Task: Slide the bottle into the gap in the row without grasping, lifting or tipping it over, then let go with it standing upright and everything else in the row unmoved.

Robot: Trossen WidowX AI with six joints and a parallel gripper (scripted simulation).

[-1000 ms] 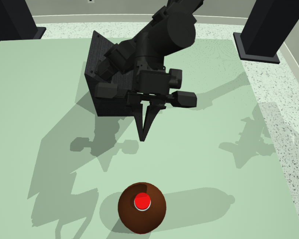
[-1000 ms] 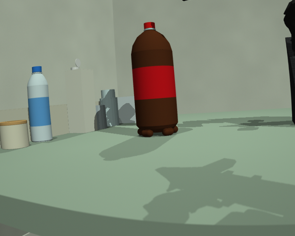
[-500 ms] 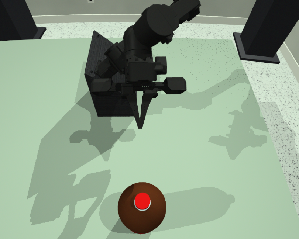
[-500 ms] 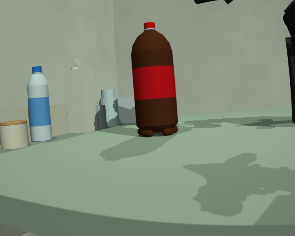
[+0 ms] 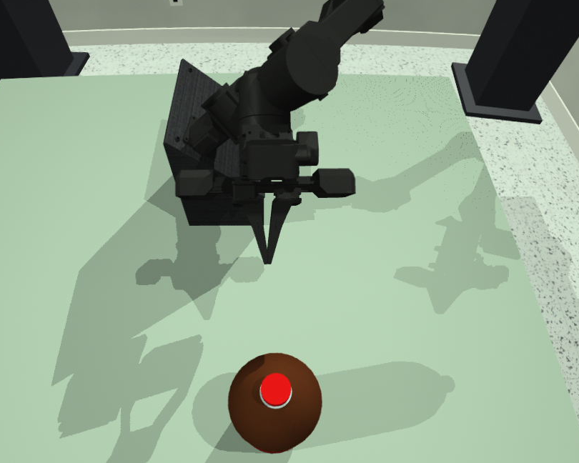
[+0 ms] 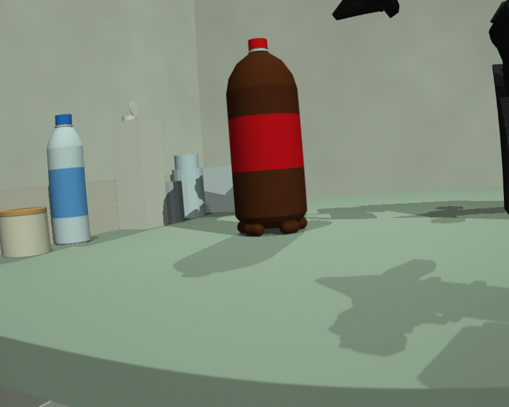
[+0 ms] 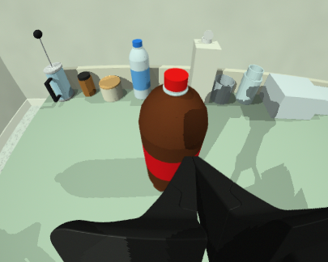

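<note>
The brown cola bottle is 16 cm ahead of my hand, 2 cm to the left of it and 19 cm below it. The rest, counted from my hand: cream canister (44 cm ahead, 28 cm to the left, 30 cm below); grey cup (49 cm ahead, 13 cm to the right, 32 cm below); blue-labelled water bottle (46 cm ahead, 17 cm to the left, 23 cm below).
</note>
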